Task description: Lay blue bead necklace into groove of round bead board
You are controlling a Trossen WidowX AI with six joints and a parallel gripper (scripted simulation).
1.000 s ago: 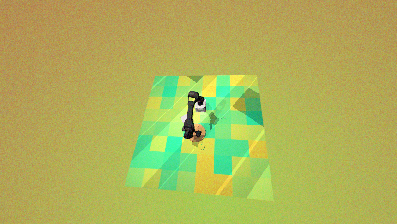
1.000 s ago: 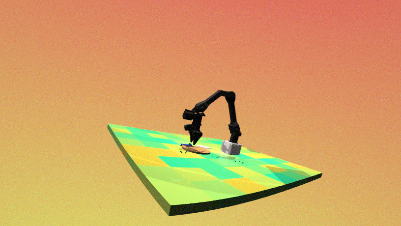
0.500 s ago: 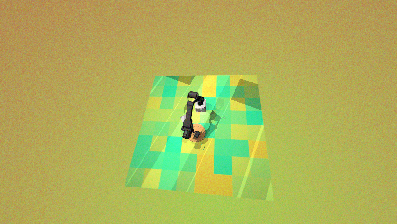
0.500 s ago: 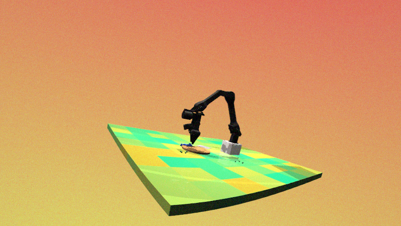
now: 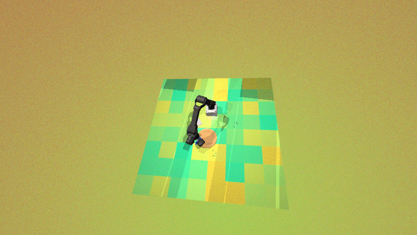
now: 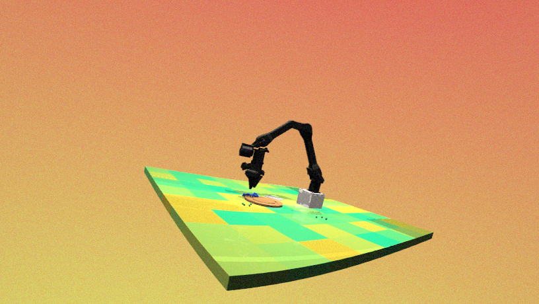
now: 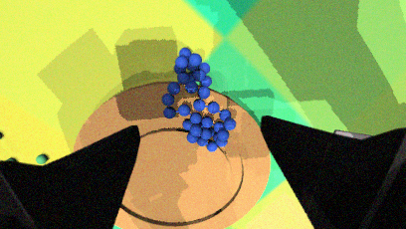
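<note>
The round bead board lies 3 cm behind my gripper tip, 8 cm to the left of it and 4 cm below it. The rest, counted from my gripper tip: flat grey piece 20 cm behind, 3 cm to the right, 5 cm below.
</note>
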